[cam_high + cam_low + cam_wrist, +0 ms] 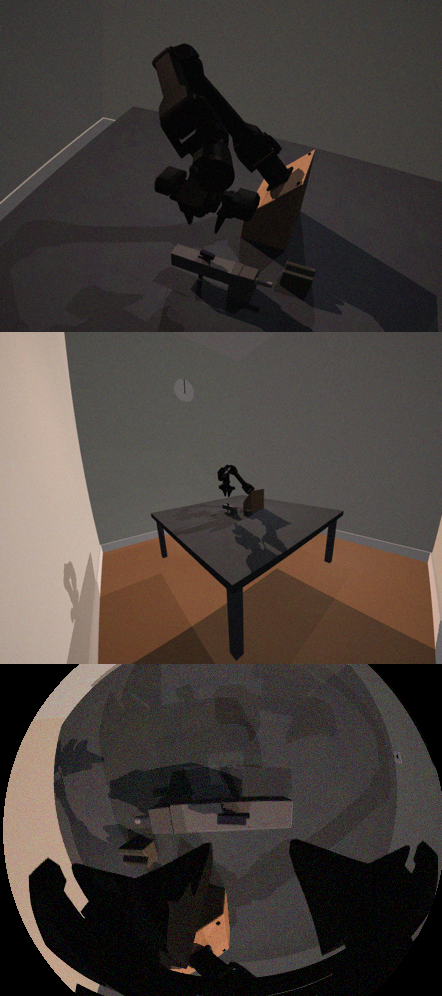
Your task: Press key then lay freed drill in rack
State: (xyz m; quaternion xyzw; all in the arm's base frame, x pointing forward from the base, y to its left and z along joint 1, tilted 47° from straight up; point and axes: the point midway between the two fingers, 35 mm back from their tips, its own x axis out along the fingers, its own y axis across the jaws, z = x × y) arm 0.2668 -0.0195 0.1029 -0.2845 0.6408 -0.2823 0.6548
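Now: gripper tip 10 cm to the right of the drill and 10 cm above it. The rest, counted from my gripper tip: grey block: 11 cm below, 4 cm to the left; small dark key: 10 cm below, 1 cm to the left.
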